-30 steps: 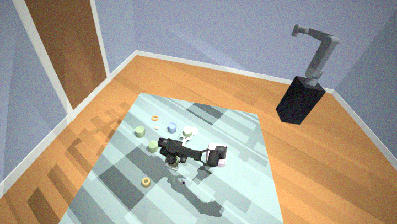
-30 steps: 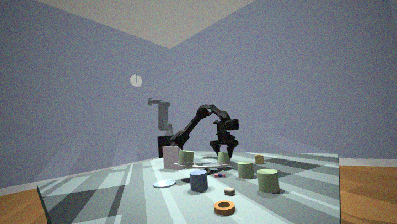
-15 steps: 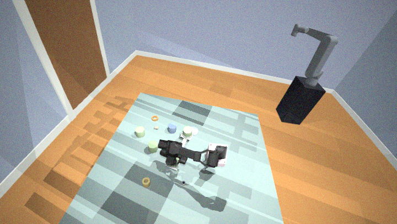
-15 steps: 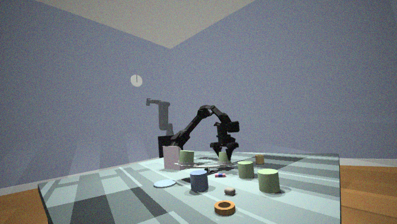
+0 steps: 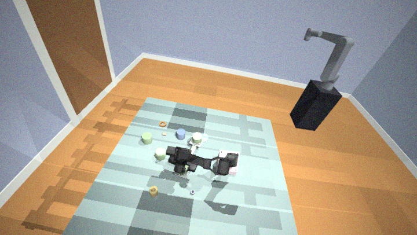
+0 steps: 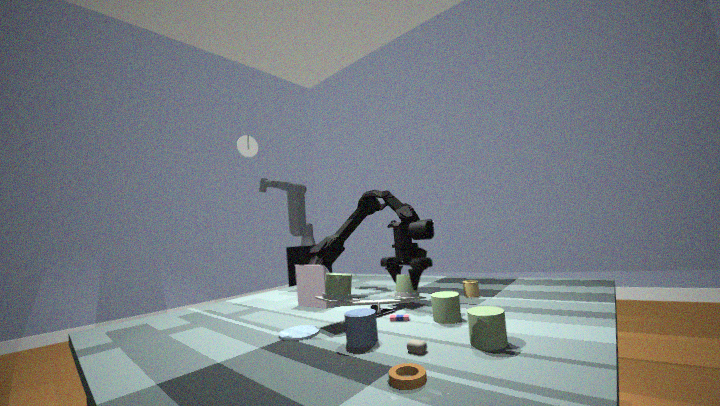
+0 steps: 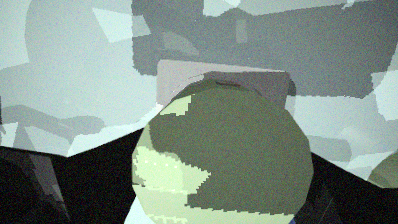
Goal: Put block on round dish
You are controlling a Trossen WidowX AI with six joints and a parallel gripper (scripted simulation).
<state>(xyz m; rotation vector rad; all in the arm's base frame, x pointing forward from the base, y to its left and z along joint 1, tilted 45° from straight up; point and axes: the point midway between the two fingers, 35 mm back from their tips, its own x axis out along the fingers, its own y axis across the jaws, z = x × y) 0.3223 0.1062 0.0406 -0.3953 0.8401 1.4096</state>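
Now: gripper tip 13 cm to the left of the small balance, 3 cm past it and 1 cm above it. Also, from my gripper tip: blue cylinder (34 cm to the right, 7 cm ahead, 1 cm below); then grey block (1 cm below); then red-and-blue eraser (16 cm to the right, 6 cm ahead, 4 cm below).
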